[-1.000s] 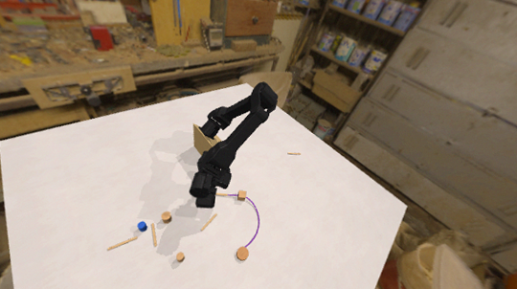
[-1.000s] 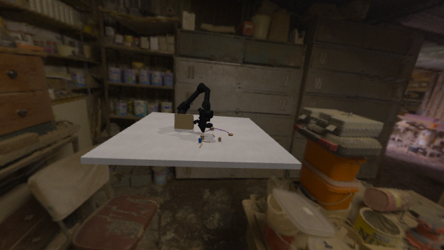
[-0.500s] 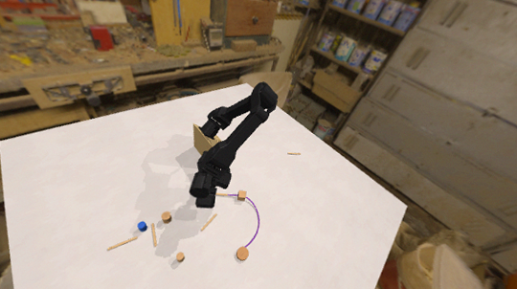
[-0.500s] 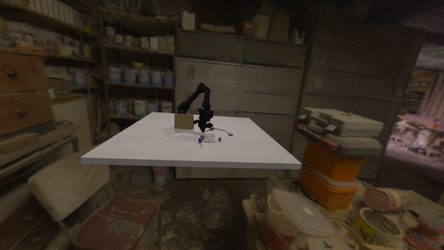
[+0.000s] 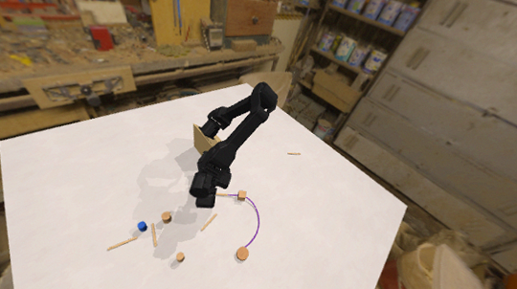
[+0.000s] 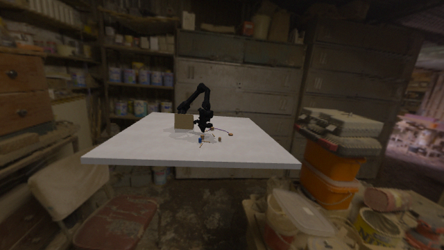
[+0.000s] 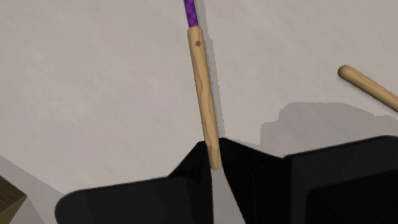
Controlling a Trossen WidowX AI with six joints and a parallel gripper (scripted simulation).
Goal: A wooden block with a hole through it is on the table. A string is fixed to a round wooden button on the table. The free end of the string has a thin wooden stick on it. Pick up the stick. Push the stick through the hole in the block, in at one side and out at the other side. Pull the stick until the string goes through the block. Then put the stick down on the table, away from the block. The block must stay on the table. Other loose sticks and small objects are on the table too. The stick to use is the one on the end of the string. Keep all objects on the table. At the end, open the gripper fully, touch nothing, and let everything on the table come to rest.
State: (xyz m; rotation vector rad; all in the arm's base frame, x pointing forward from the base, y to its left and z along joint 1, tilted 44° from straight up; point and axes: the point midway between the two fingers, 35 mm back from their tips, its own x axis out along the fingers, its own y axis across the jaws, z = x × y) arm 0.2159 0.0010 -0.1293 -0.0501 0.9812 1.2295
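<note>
My gripper tip is 30 mm short of the thin wooden stick, 30 mm to the right of it and 10 mm below it. The rest, counted from my gripper tip: round wooden button 250 mm ahead, 10 mm to the right, 10 mm above; then blue cylinder 250 mm to the right, 20 mm above; then small wooden block 70 mm ahead, 100 mm to the left, 10 mm above.
</note>
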